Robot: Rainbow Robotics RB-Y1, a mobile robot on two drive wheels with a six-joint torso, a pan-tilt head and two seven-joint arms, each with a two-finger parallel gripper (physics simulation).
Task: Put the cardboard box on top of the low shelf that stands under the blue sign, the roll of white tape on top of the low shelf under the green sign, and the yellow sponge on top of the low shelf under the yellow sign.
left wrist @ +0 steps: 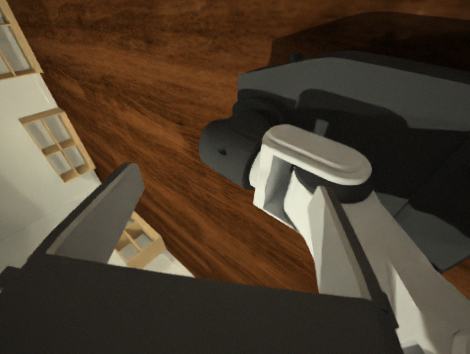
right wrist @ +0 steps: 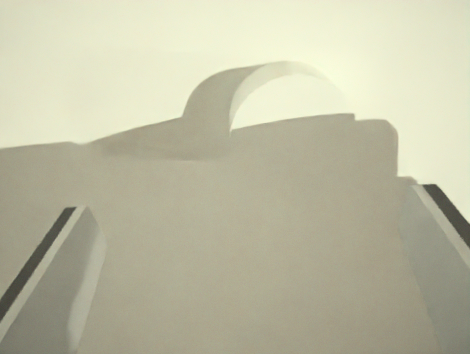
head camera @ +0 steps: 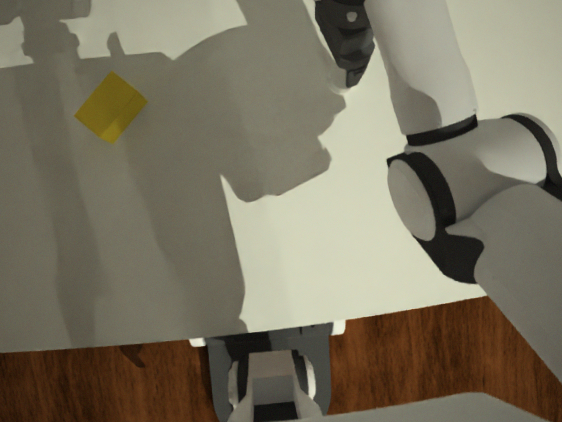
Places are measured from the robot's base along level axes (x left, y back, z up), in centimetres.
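Pixels of known places: left gripper, fingertip midpoint: (left wrist: 225, 186); right gripper, fingertip midpoint: (right wrist: 245, 216) (head camera: 338, 56).
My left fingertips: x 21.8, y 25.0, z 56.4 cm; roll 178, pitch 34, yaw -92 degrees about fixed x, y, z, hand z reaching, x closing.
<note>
Ahead of a thing's pixels: the offset from my left fingertips to its middle. Level surfaces: height alone.
The yellow sponge {dx +3.4, dy -84.0, dz +17.9 cm} (head camera: 111, 107) lies flat on the white table at the upper left of the head view, in shadow. The roll of white tape {dx -37.9, dy -87.9, dz +16.9 cm} (right wrist: 270, 71) shows faintly as a pale arc in the right wrist view, beyond and between the fingertips; its outline blends into the white surface. A faint curved edge of it (head camera: 339, 89) shows by the fingertip in the head view. My right gripper (right wrist: 245, 216) (head camera: 354, 80) is open and empty, with the tape apart from its fingers. My left gripper (left wrist: 225, 186) is open and empty. The cardboard box, low shelves and signs do not show.
The white table {dz +15.7 cm} (head camera: 310, 260) fills much of the head view, with arm shadows across it. Its near edge runs above the brown wooden floor {dz -56.3 cm} (head camera: 400, 350) (left wrist: 150, 90). The robot's dark base (left wrist: 410, 100) stands near the left gripper. Wooden window frames (left wrist: 60, 145) show at the left.
</note>
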